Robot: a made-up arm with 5 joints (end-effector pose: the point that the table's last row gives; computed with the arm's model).
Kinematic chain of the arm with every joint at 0, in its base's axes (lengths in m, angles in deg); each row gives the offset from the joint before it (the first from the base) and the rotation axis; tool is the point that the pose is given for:
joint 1: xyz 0 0 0.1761 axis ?
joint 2: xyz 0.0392 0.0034 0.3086 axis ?
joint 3: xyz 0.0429 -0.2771 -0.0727 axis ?
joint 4: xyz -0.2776 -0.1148 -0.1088 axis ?
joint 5: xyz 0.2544 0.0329 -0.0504 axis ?
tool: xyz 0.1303 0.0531 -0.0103
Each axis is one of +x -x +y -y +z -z.
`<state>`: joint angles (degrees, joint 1 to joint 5).
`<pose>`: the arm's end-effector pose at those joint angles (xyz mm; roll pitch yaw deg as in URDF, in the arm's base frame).
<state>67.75 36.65 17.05 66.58 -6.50</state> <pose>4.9 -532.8 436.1 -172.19 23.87 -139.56</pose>
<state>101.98 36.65 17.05 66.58 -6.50</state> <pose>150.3 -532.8 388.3 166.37 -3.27 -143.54</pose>
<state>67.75 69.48 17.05 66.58 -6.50</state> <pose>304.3 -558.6 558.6 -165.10 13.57 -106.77</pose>
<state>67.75 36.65 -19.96 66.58 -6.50</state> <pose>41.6 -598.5 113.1 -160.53 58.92 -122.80</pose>
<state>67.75 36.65 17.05 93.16 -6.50</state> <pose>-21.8 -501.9 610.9 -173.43 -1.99 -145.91</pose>
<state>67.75 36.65 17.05 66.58 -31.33</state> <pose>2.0 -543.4 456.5 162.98 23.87 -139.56</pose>
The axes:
joint 1: +y
joint 2: -x
joint 3: +y
joint 4: +y
joint 5: +x

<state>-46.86 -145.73 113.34 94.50 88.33</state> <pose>-10.0 63.4 -156.0 155.90 65.38 -140.85</pose>
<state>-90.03 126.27 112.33 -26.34 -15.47</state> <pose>-655.8 55.3 215.3 -15.45 -3.99 -126.27</pose>
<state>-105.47 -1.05 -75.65 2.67 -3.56</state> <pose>-351.2 -302.8 382.4 176.72 -1.55 -179.00</pose>
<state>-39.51 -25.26 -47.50 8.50 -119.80</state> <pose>269.7 -276.5 369.7 -53.11 -68.99 -48.51</pose>
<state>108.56 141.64 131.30 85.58 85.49</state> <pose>210.1 544.9 237.6 113.63 -65.24 117.21</pose>
